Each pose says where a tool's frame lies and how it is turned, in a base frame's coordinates. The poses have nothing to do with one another.
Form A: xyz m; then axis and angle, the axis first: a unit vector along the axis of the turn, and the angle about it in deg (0 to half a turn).
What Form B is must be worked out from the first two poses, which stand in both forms.
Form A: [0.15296 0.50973 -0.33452 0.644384 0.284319 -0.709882 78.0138]
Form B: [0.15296 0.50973 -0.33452 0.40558 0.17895 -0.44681 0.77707]
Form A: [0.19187 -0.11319 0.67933 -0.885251 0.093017 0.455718 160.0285]
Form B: [0.19187 -0.11319 0.67933 -0.87184 0.09161 0.44881 0.17340]
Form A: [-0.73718 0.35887 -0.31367 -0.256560 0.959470 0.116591 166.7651]
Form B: [-0.73718 0.35887 -0.31367 -0.25485 0.95308 0.11581 0.11524]
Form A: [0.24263 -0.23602 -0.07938 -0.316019 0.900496 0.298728 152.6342]
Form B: [0.24263 -0.23602 -0.07938 -0.30705 0.87494 0.29025 0.23655]
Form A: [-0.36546 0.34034 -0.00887 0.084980 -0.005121 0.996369 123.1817]
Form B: [-0.36546 0.34034 -0.00887 0.07475 -0.00450 0.87638 0.47576]
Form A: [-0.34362 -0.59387 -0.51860 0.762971 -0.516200 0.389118 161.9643]
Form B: [-0.34362 -0.59387 -0.51860 0.75354 -0.50982 0.38431 0.15674]
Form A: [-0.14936 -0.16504 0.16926 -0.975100 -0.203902 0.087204 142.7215]
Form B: [-0.14936 -0.16504 0.16926 -0.92396 -0.19321 0.08263 0.31961]
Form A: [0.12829 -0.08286 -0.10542 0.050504 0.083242 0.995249 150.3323]
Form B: [0.12829 -0.08286 -0.10542 0.04882 0.08047 0.96208 0.25602]
